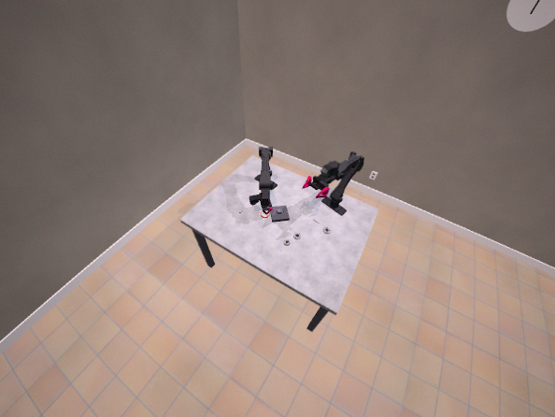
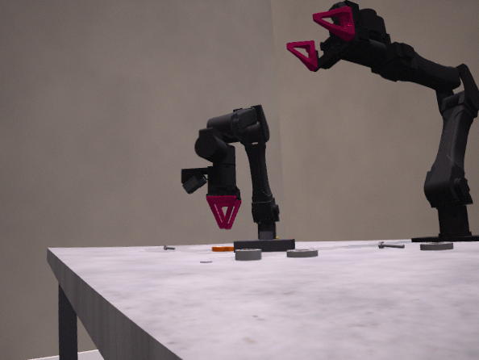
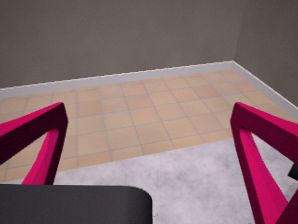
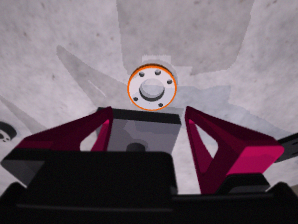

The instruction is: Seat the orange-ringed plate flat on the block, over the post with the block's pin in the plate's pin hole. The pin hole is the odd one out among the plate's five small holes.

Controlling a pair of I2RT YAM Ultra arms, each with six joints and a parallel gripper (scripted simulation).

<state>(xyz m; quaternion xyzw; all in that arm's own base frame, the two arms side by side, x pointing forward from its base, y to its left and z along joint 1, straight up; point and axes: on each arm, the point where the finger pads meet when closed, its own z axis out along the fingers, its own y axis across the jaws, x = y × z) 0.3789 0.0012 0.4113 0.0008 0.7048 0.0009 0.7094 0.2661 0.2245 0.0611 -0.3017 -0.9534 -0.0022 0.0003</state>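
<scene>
Now: right hand 60 mm above the plate. From my right hand the other things lie so: block: 110 mm to the left, 60 mm behind, 40 mm below.
</scene>
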